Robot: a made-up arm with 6 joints. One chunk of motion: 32 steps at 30 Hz.
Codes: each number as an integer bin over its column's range. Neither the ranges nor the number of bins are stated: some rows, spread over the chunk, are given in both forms.
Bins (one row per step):
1: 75 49 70 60 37 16
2: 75 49 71 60 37 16
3: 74 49 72 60 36 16
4: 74 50 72 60 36 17
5: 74 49 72 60 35 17
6: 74 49 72 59 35 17
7: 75 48 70 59 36 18
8: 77 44 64 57 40 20
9: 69 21 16 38 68 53
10: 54 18 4 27 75 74
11: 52 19 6 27 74 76
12: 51 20 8 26 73 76
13: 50 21 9 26 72 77
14: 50 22 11 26 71 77
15: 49 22 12 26 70 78
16: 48 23 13 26 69 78
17: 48 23 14 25 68 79
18: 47 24 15 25 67 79
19: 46 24 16 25 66 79
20: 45 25 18 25 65 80
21: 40 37 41 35 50 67
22: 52 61 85 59 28 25
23: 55 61 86 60 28 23
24: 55 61 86 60 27 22
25: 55 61 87 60 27 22
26: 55 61 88 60 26 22
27: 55 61 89 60 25 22
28: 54 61 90 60 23 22
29: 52 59 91 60 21 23
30: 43 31 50 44 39 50
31: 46 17 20 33 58 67
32: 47 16 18 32 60 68
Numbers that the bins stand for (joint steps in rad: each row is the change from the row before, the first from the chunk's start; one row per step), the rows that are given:
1: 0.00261 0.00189 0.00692 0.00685 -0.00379 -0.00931
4: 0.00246 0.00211 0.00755 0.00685 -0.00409 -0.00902
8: 0.00289 0.00078 0.00504 0.00561 -0.00288 -0.00814
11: -0.00065 -0.00478 -0.01312 -0.00682 0.00742 0.00826
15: -0.00107 -0.00411 -0.01124 -0.00723 0.00621 0.00885
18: -0.00135 -0.00367 -0.01030 -0.00765 0.00530 0.00914
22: -0.00065 0.00456 0.01162 0.00643 -0.00652 -0.00668
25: -0.00022 0.00456 0.01224 0.00685 -0.00682 -0.00756
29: -0.00065 0.00411 0.01349 0.00685 -0.00864 -0.00726
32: -0.00135 -0.00544 -0.00936 -0.00475 0.00318 0.00592
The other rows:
2: 0.00261 0.00189 0.00723 0.00685 -0.00379 -0.00931
3: 0.00246 0.00189 0.00755 0.00685 -0.00409 -0.00931
5: 0.00246 0.00189 0.00755 0.00685 -0.00439 -0.00902
6: 0.00246 0.00189 0.00755 0.00643 -0.00439 -0.00902
7: 0.00261 0.00167 0.00692 0.00643 -0.00409 -0.00873
9: 0.00176 -0.00433 -0.00999 -0.00226 0.00561 0.00153
10: -0.00036 -0.00500 -0.01375 -0.00682 0.00773 0.00768
12: -0.00079 -0.00456 -0.01249 -0.00723 0.00712 0.00826
13: -0.00093 -0.00433 -0.01218 -0.00723 0.00682 0.00856
14: -0.00093 -0.00411 -0.01156 -0.00723 0.00652 0.00856
16: -0.00121 -0.00389 -0.01093 -0.00723 0.00591 0.00885
17: -0.00121 -0.00389 -0.01062 -0.00765 0.00561 0.00914
19: -0.00149 -0.00367 -0.00999 -0.00765 0.00500 0.00914
20: -0.00164 -0.00344 -0.00936 -0.00765 0.00470 0.00943
21: -0.00234 -0.00078 -0.00216 -0.00351 0.00015 0.00563
23: -0.00022 0.00456 0.01193 0.00685 -0.00652 -0.00726
24: -0.00022 0.00456 0.01193 0.00685 -0.00682 -0.00756
26: -0.00022 0.00456 0.01256 0.00685 -0.00712 -0.00756
27: -0.00022 0.00456 0.01287 0.00685 -0.00742 -0.00756
28: -0.00036 0.00456 0.01318 0.00685 -0.00803 -0.00756
30: -0.00192 -0.00211 0.00066 0.00022 -0.00318 0.00065
31: -0.00149 -0.00522 -0.00874 -0.00433 0.00258 0.00563

